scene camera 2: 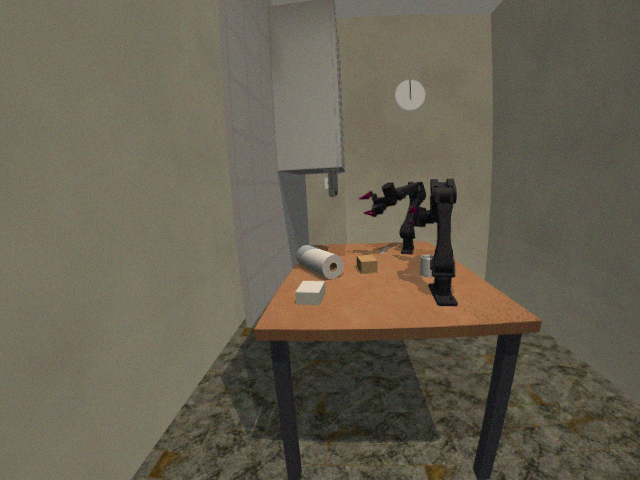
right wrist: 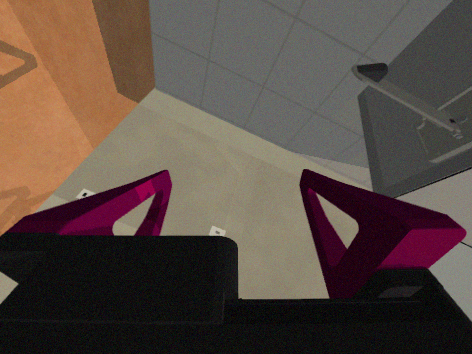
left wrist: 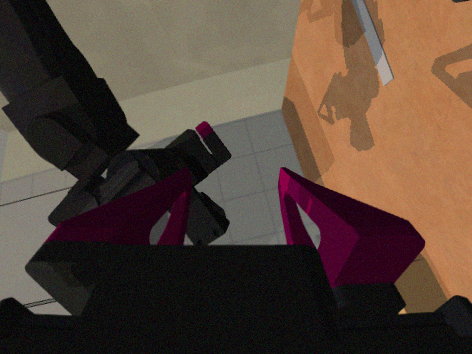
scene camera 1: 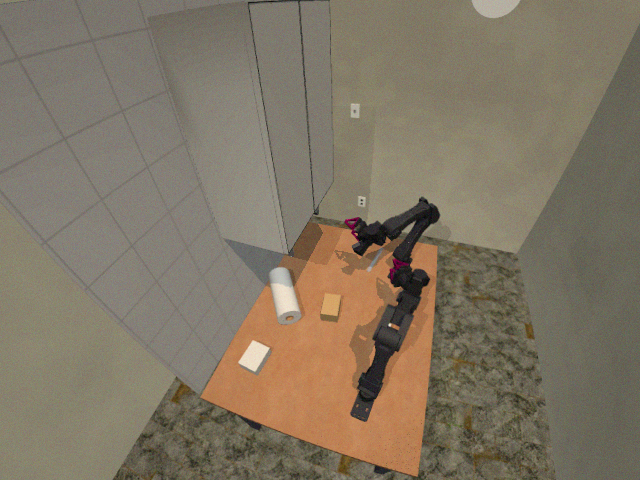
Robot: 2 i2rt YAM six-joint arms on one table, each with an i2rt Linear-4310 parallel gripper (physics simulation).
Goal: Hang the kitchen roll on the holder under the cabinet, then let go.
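Frame: origin at the left arm's base, x ahead, y up, z right, level; centimetres.
Where they show: left gripper, fingertip midpoint: (scene camera 2: 407, 217) (left wrist: 235, 176) (scene camera 1: 392, 264); right gripper, fingertip midpoint: (scene camera 2: 361, 205) (right wrist: 235, 176) (scene camera 1: 348, 226); left arm's base, link origin: (scene camera 2: 441, 294) (scene camera 1: 366, 395); right arm's base, link origin: (scene camera 2: 407, 250).
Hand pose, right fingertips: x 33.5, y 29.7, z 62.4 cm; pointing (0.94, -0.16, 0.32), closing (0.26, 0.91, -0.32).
Things, the pixels of their centre, and the offset from my right fingertips.
- white kitchen roll, body centre: (scene camera 2: 318, 260) (scene camera 1: 283, 295) dx +20.3, dy -23.9, dz -35.1 cm
- holder, body centre: (scene camera 2: 333, 182) dx +13.4, dy +14.5, dz -19.9 cm
- tan box, body centre: (left wrist: 410, 307) (scene camera 1: 331, 307) (scene camera 2: 366, 263) dx -3.6, dy -26.7, dz -30.7 cm
- white box, body centre: (scene camera 2: 311, 292) (scene camera 1: 255, 357) dx +16.5, dy -27.2, dz -68.2 cm
- grey strip, body centre: (left wrist: 363, 16) (scene camera 1: 375, 259) dx -13.3, dy -29.6, dz +10.9 cm
- small grey cylinder, body centre: (scene camera 2: 428, 263) dx -33.0, dy -25.0, dz -36.7 cm
The white kitchen roll (scene camera 1: 284, 302) lies on its side on the orange table near the tiled wall; it also shows in scene camera 2 (scene camera 2: 320, 261). The holder (scene camera 2: 332, 185) hangs under the grey cabinet, with nothing on it, and shows in the right wrist view (right wrist: 409, 100). My right gripper (scene camera 1: 352, 223) (scene camera 2: 368, 204) (right wrist: 235, 176) is open and empty, raised in the air near the holder. My left gripper (scene camera 1: 396, 268) is partly open and empty, held above the table's back part (left wrist: 234, 182), far from the roll.
A tan box (scene camera 1: 330, 307) and a white box (scene camera 1: 254, 355) sit on the table near the roll. A grey strip (scene camera 1: 374, 259) lies at the back, and a small grey cylinder (scene camera 2: 425, 265) stands by the arm base. The tiled wall borders the table's left edge.
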